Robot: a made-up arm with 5 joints.
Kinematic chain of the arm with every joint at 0, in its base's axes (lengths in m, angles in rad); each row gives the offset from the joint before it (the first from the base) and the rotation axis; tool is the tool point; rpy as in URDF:
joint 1: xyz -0.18 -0.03 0 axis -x
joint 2: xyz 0 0.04 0.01 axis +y
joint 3: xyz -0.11 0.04 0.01 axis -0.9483 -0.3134 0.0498
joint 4: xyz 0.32 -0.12 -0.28 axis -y
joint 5: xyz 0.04 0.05 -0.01 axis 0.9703 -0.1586 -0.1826
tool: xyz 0.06 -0.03 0.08 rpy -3.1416 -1.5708 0
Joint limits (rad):
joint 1: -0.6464..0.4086
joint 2: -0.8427..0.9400
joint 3: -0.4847..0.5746
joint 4: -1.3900..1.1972
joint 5: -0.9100..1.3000
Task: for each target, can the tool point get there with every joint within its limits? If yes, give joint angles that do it. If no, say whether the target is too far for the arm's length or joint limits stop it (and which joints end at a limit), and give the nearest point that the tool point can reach.
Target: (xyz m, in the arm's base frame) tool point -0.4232 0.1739 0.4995
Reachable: no: joint limits stop it (at a limit: joint 1, joint 2, joint 3) | nearest point -0.0038 -0.0283 0.2033 | short by 0.552 m
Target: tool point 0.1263 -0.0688 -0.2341
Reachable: yes | joints -0.0867 0.3145 0.4510 -0.3769 -0.4069
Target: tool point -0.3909 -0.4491 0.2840
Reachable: no: joint limits stop it (at a limit: joint 2, joint 3, joint 4) | nearest point -0.0063 -0.2127 0.1238 | short by 0.479 m
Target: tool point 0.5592 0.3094 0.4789
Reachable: no: too far | nearest point 0.2646 0.1584 0.1040 | short by 0.500 m
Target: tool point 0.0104 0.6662 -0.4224
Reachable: no: too far | nearest point -0.0648 0.3877 -0.2534 | short by 0.334 m
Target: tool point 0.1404 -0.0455 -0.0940
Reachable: yes | joints 0.0714 -0.2872 -0.0848 0.3147 0.0296
